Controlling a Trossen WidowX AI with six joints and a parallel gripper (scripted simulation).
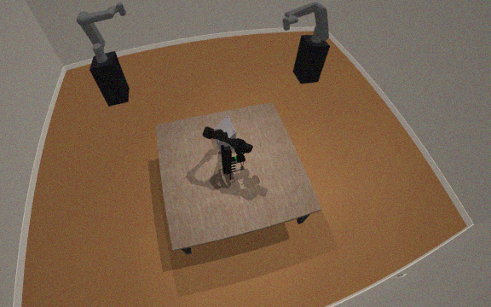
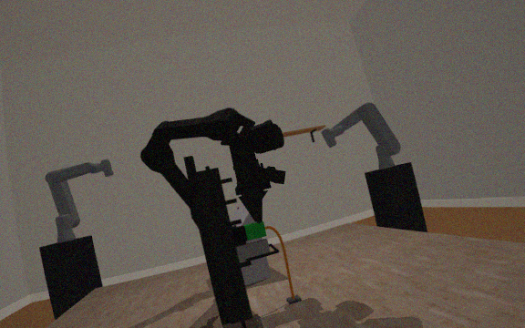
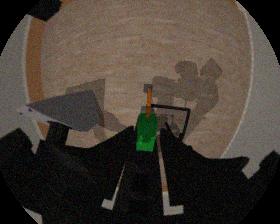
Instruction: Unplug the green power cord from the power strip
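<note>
Right now the green plug is 3 cm to the right of my gripper tip and 1 cm below it.
</note>
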